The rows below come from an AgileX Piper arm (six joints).
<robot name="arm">
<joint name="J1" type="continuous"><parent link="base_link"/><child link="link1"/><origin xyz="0 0 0.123"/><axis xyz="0 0 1"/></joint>
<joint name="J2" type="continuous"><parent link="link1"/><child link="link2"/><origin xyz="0 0 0" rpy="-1.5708 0 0"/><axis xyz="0 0 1"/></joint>
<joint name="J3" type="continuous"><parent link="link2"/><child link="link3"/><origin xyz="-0.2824 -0.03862 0"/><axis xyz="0 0 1"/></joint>
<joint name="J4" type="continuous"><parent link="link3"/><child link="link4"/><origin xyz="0.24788 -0.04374 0" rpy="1.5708 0 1.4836"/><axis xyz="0 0 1"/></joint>
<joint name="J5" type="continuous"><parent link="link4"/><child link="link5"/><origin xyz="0 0 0" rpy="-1.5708 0 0"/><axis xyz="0 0 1"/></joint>
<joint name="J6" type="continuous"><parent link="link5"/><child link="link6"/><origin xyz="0 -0.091 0" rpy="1.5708 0 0"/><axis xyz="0 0 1"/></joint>
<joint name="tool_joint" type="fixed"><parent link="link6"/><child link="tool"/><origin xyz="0 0 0"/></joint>
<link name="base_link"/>
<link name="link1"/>
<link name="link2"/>
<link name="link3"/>
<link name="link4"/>
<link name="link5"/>
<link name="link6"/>
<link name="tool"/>
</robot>
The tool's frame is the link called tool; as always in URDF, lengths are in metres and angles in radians. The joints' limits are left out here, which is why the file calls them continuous.
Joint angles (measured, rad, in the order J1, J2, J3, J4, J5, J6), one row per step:
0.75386, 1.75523, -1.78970, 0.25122, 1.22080, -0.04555
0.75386, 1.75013, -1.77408, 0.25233, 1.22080, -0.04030
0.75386, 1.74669, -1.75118, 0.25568, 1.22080, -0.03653
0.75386, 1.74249, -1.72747, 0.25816, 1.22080, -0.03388
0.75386, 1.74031, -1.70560, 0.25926, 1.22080, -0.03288
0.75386, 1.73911, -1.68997, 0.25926, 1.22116, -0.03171
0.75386, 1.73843, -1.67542, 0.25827, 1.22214, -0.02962
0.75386, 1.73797, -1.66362, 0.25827, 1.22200, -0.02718
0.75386, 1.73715, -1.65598, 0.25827, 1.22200, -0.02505
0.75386, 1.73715, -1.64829, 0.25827, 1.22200, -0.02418
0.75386, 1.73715, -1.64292, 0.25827, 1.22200, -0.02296
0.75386, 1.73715, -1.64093, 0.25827, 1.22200, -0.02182
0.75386, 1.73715, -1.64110, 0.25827, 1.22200, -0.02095
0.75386, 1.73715, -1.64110, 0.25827, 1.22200, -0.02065
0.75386, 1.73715, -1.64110, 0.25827, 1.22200, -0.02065
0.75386, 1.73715, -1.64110, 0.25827, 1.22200, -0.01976
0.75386, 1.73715, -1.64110, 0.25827, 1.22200, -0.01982
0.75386, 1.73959, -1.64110, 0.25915, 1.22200, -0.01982
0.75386, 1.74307, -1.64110, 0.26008, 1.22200, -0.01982
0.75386, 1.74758, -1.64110, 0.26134, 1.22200, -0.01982
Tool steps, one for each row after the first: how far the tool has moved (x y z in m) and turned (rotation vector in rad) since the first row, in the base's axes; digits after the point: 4 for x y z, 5 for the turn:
-0.0013, -0.0011, -0.0025, -0.00553, 0.01092, -0.00441
-0.0026, -0.0019, -0.0077, -0.01586, 0.02914, -0.00735
-0.0041, -0.0031, -0.0129, -0.02707, 0.04625, -0.00950
-0.0052, -0.0040, -0.0183, -0.03968, 0.06176, -0.01040
-0.0060, -0.0047, -0.0223, -0.04969, 0.07301, -0.01143
-0.0067, -0.0054, -0.0263, -0.06034, 0.08401, -0.01320
-0.0072, -0.0060, -0.0294, -0.06774, 0.09322, -0.01548
-0.0077, -0.0064, -0.0313, -0.07217, 0.09911, -0.01741
-0.0080, -0.0067, -0.0334, -0.07737, 0.10505, -0.01825
-0.0082, -0.0069, -0.0350, -0.08093, 0.10947, -0.01937
-0.0083, -0.0070, -0.0355, -0.08216, 0.11141, -0.02040
-0.0083, -0.0070, -0.0355, -0.08193, 0.11168, -0.02118
-0.0083, -0.0070, -0.0355, -0.08190, 0.11181, -0.02144
-0.0083, -0.0070, -0.0355, -0.08190, 0.11181, -0.02144
-0.0083, -0.0070, -0.0355, -0.08178, 0.11220, -0.02223
-0.0083, -0.0070, -0.0355, -0.08179, 0.11217, -0.02218
-0.0080, -0.0066, -0.0363, -0.08285, 0.11454, -0.02215
-0.0075, -0.0060, -0.0376, -0.08459, 0.11770, -0.02213
-0.0069, -0.0053, -0.0392, -0.08680, 0.12183, -0.02210

